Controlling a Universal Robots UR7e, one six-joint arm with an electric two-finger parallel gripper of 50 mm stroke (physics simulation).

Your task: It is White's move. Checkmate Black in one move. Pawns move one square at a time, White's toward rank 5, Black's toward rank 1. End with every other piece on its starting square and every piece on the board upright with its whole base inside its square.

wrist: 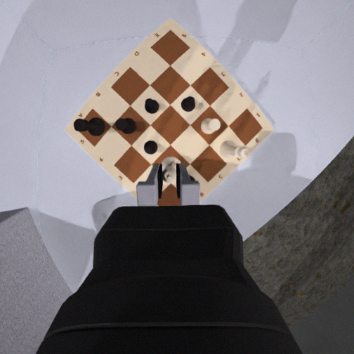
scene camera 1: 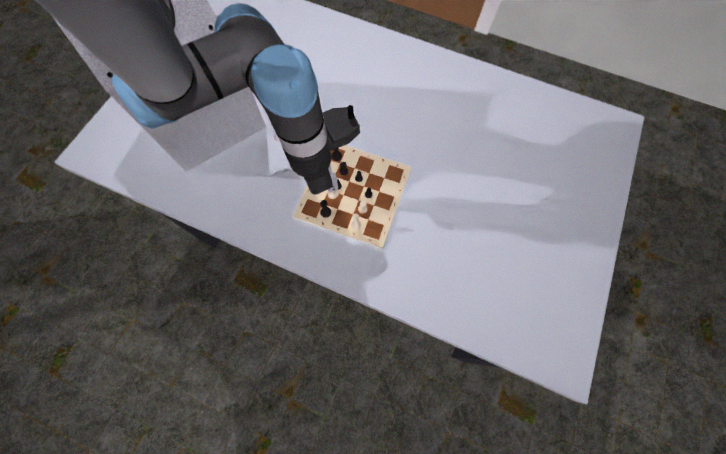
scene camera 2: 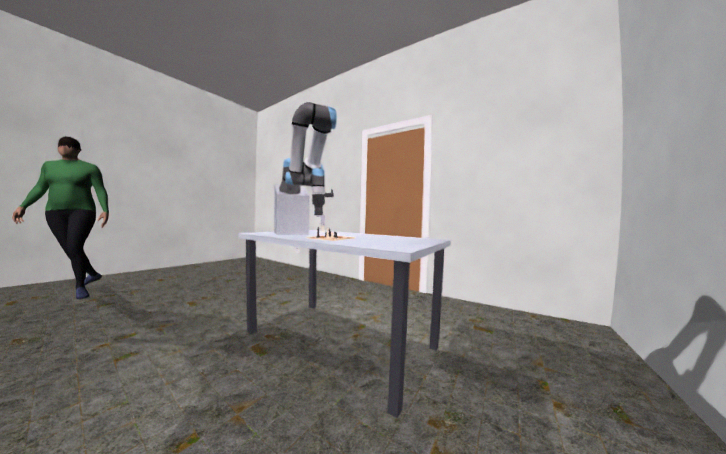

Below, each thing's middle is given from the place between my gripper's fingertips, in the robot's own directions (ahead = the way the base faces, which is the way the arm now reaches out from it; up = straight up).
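Labels:
There's the chessboard (scene camera 1: 386,178), and my gripper is 40 mm short of it, 40 mm to the right of it and 70 mm above it.

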